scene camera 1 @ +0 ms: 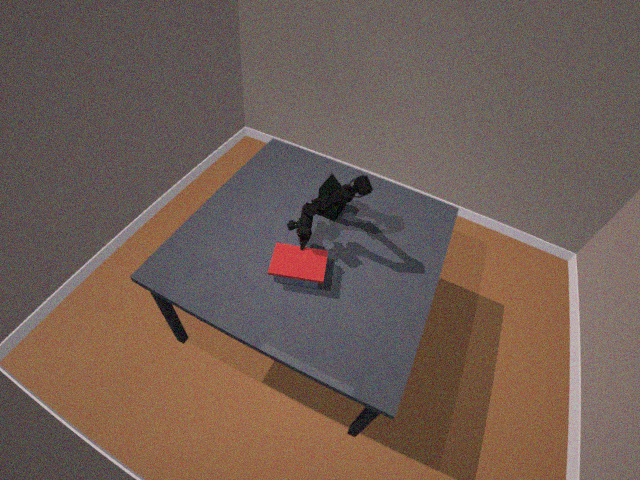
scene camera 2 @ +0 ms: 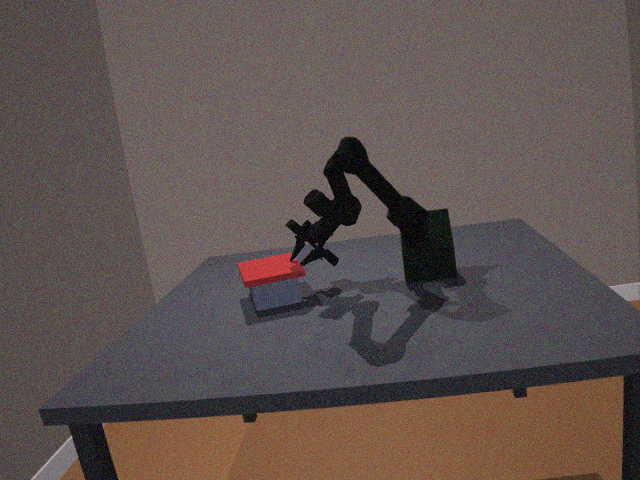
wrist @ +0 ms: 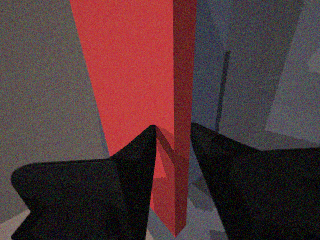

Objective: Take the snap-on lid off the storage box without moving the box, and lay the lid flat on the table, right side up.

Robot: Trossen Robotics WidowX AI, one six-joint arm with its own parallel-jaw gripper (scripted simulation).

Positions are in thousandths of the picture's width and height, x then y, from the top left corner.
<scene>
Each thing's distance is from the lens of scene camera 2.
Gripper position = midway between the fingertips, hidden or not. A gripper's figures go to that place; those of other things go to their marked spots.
my gripper (scene camera 2: 460,551): 171 cm
red lid (scene camera 2: 434,559): 165 cm
storage box (scene camera 2: 426,616): 161 cm
</scene>
